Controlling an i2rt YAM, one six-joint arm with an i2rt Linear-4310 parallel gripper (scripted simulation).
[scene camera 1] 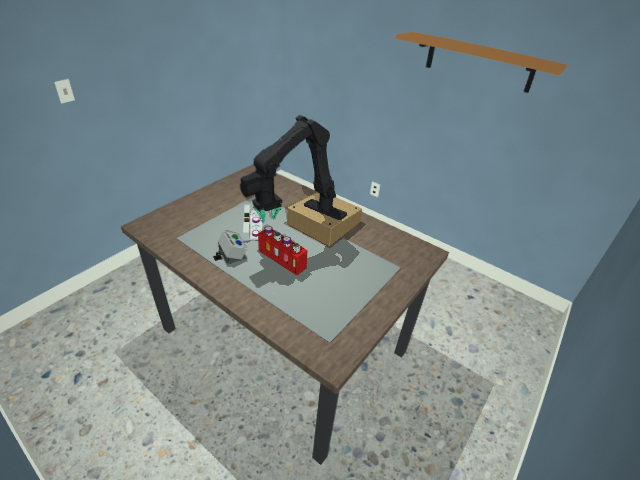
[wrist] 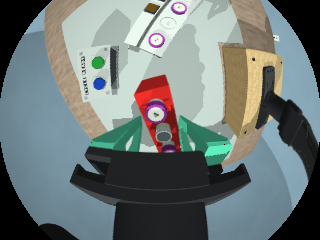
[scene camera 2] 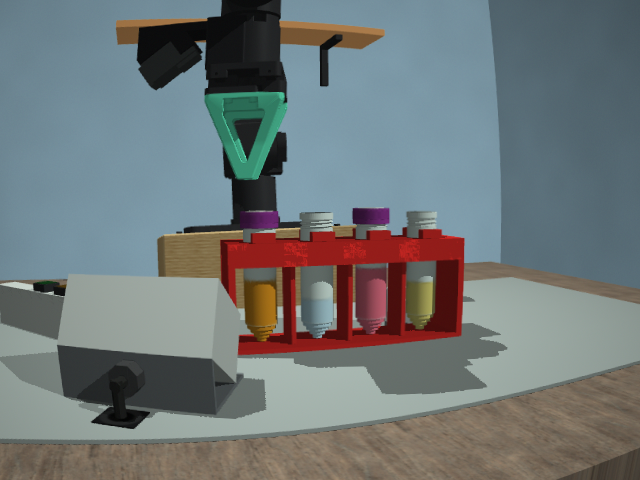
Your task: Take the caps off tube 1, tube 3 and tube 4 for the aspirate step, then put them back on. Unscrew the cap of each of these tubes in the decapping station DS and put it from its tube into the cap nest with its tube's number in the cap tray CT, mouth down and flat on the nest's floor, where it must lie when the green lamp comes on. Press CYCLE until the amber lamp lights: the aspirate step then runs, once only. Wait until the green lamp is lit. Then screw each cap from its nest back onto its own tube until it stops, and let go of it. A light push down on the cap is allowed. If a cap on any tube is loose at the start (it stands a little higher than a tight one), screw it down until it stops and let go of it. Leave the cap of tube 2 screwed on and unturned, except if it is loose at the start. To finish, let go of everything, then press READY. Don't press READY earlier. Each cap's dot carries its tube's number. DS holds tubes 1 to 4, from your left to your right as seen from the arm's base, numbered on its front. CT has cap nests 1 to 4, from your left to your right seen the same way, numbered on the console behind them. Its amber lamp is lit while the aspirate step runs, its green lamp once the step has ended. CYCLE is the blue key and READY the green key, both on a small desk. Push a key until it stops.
Note:
The pictures show: the gripper and a grey key desk.
The gripper is seen too in the wrist view.

